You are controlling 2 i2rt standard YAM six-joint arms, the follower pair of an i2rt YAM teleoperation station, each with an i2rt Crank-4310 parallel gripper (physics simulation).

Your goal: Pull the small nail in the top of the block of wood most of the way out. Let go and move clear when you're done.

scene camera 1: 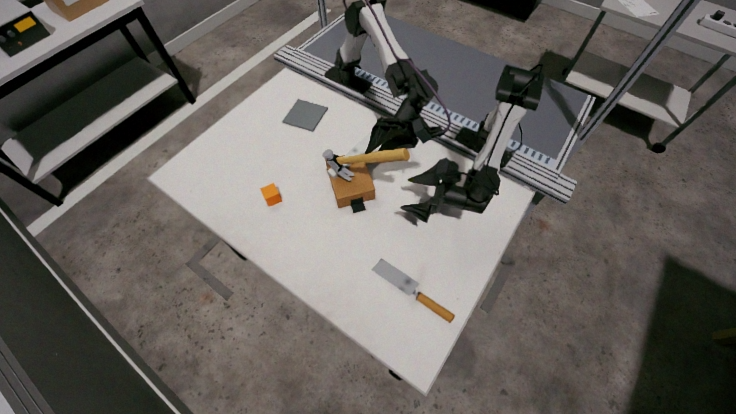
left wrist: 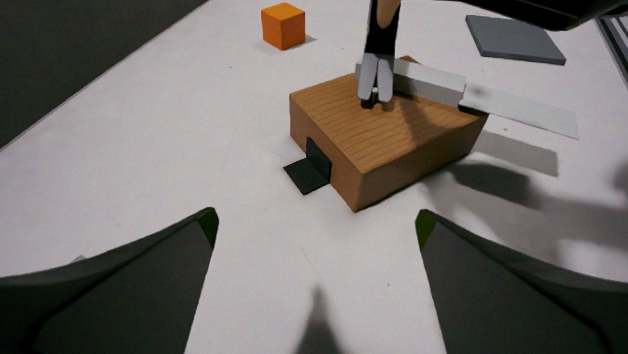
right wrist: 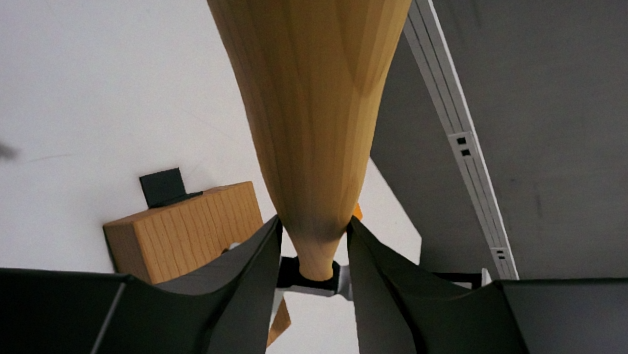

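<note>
The wooden block lies flat on the table. The hammer is over it, its two claw tips low at the block's top. A small pale spot between the claws in the left wrist view looks like the nail; how far it stands out is hidden. My right gripper is shut on the hammer's yellow wooden handle, at the block's far side. My left gripper is open and empty, to the right of the block in the scene view.
A black bracket touches the block's side. A pale bar lies across its top, with a flat plate jutting out. An orange cube, a grey pad and a scraper lie on the table.
</note>
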